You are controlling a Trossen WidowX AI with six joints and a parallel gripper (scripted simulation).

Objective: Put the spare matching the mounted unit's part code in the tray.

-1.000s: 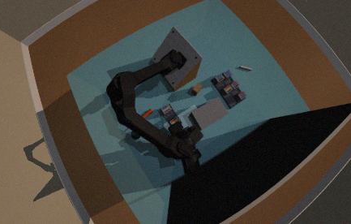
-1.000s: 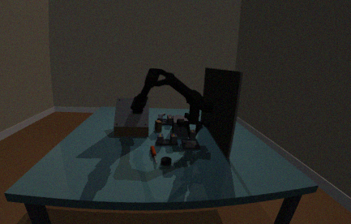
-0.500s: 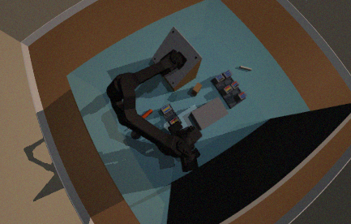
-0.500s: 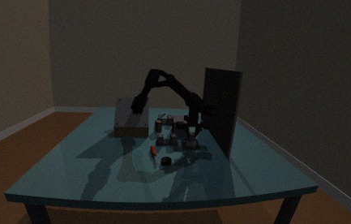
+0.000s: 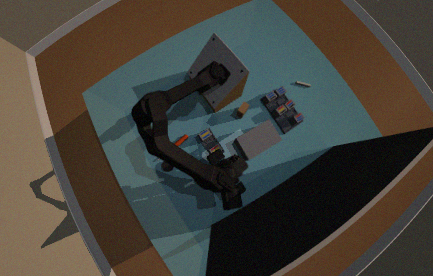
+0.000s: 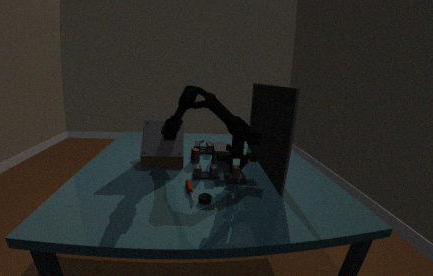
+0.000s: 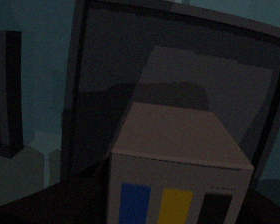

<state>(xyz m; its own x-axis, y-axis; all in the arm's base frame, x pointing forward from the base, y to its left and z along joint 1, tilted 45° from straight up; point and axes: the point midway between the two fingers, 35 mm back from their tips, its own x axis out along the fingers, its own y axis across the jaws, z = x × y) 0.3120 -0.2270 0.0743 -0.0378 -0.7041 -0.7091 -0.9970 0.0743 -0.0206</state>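
My gripper tip is 20 mm below the spare unit. Round my gripper tip: black tape roll 190 mm to the right, 170 mm behind, 10 mm below; brown cardboard box 230 mm to the left, 170 mm behind, 10 mm above; dark-rimmed tray 20 mm below.
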